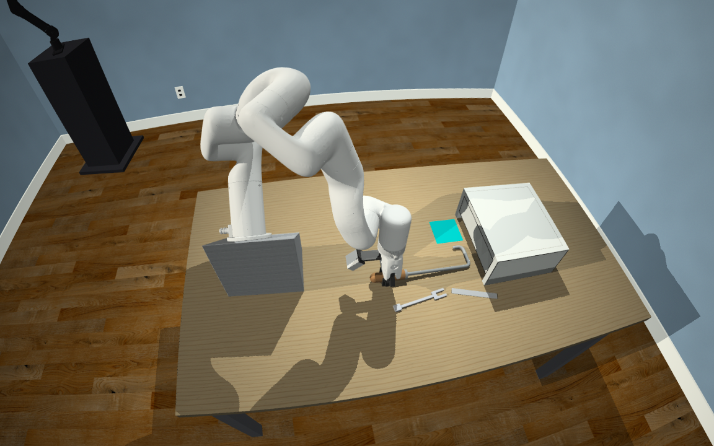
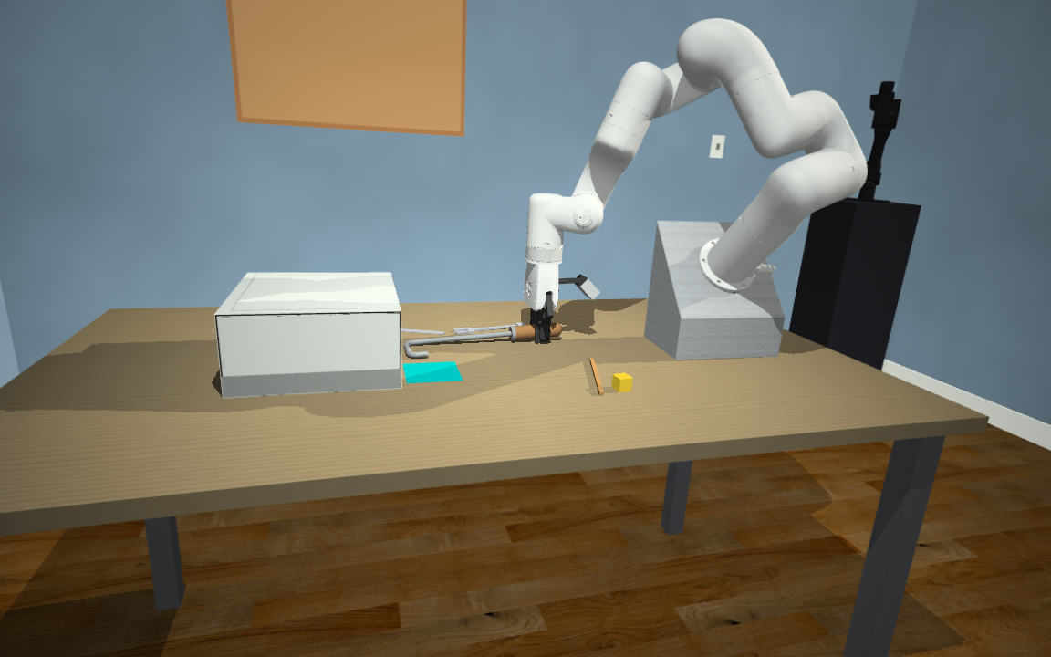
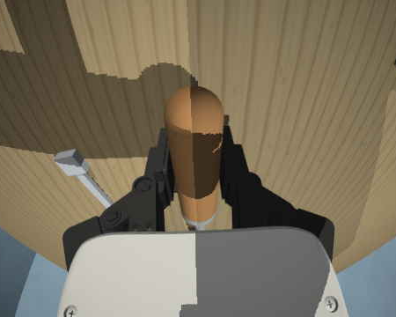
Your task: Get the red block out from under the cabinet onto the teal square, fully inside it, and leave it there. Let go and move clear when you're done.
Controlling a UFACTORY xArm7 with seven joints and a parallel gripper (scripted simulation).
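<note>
Now: the teal square 230 mm ahead of my hand, 190 mm to the left of it and 20 mm below it. Round my hand: grey forked tool 100 mm ahead, 80 mm to the right, 20 mm below; then hooked tool with wooden handle 120 mm ahead, 60 mm to the left, 10 mm below; then thin wooden stick 220 mm to the left, 70 mm behind, 20 mm below.
</note>
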